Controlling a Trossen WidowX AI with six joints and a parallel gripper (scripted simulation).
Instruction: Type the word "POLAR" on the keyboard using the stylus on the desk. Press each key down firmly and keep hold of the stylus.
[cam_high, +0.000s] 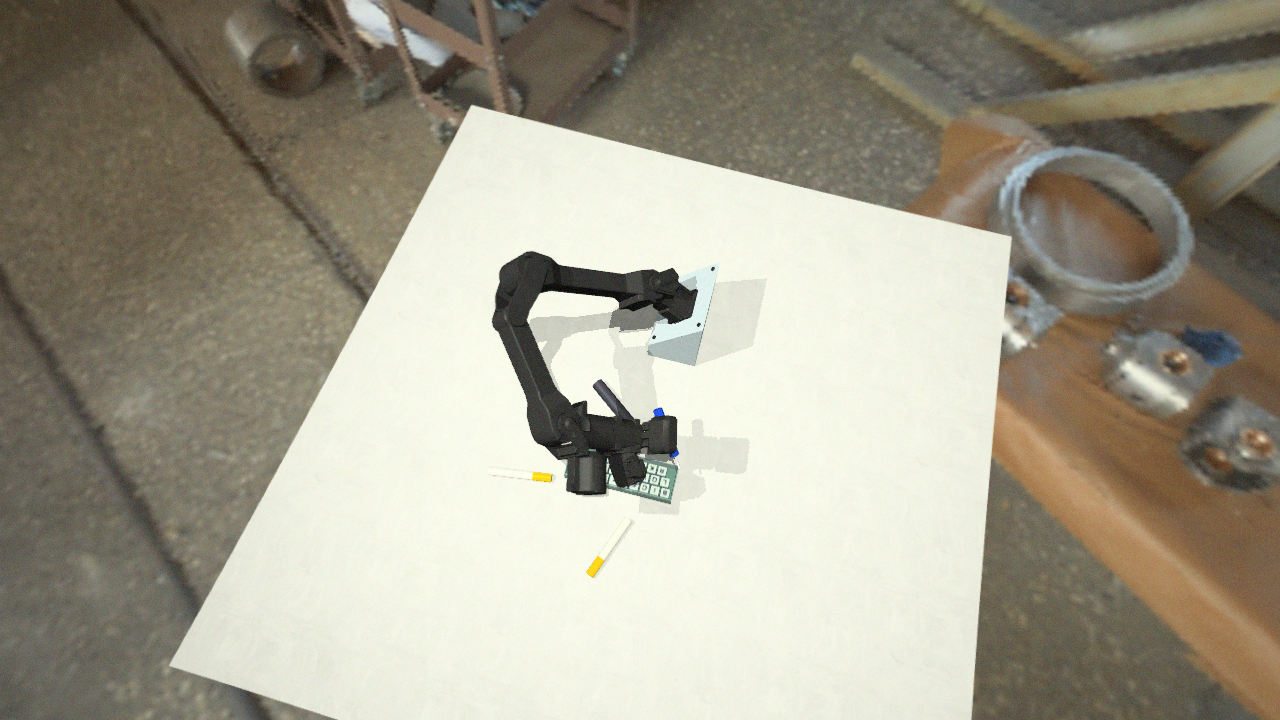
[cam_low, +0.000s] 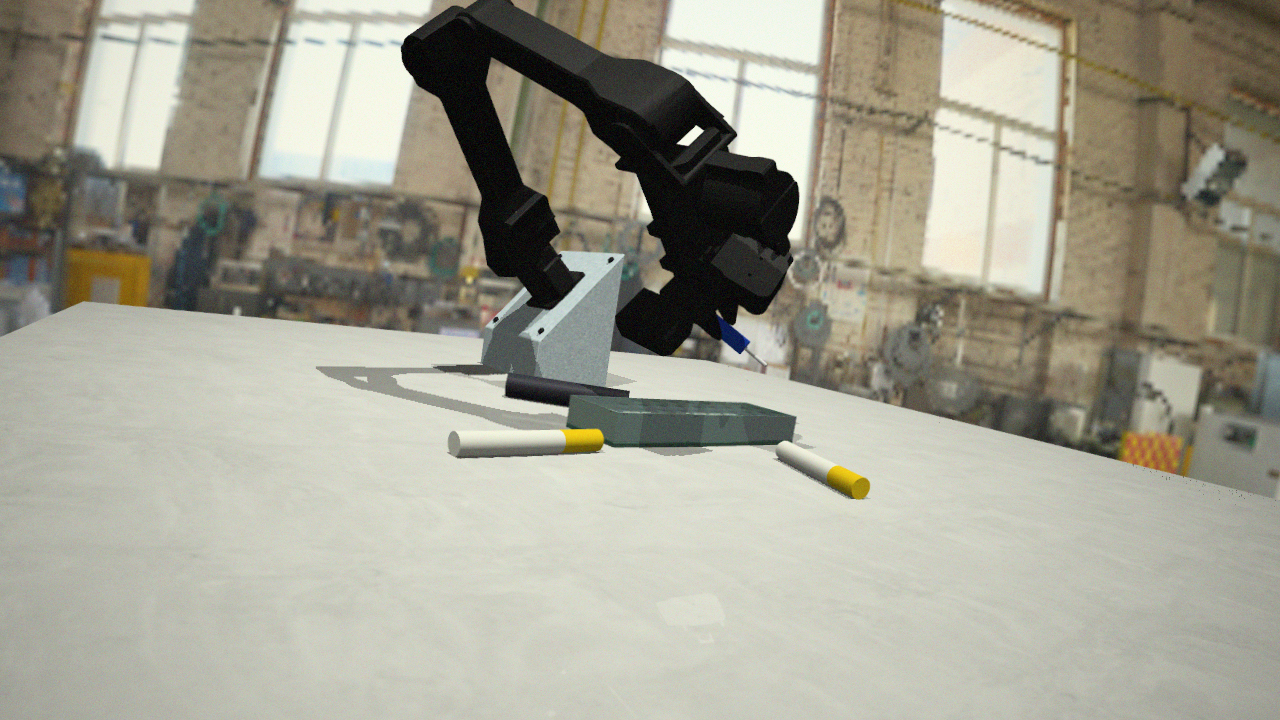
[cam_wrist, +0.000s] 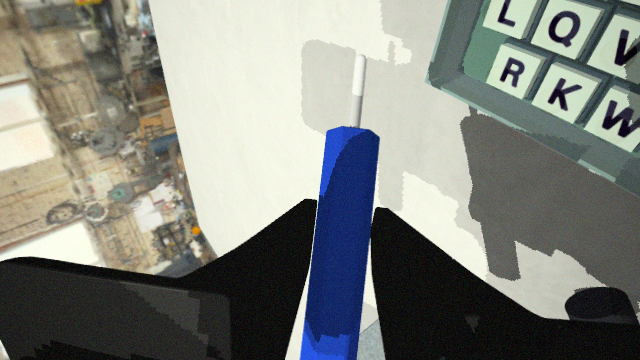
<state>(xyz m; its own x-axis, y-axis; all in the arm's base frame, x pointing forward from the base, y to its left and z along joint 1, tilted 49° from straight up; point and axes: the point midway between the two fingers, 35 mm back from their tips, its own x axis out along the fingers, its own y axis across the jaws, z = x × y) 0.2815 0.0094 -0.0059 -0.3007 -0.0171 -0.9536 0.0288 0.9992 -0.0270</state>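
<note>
Now: gripper tip 10 mm short of the blue stylus, 10 mm to the right of it and 10 mm above it. Round my gripper tip: grey stylus tip: 30 mm ahead, 20 mm to the left, 20 mm below; black bar: 70 mm behind, 120 mm to the right, 80 mm below.
</note>
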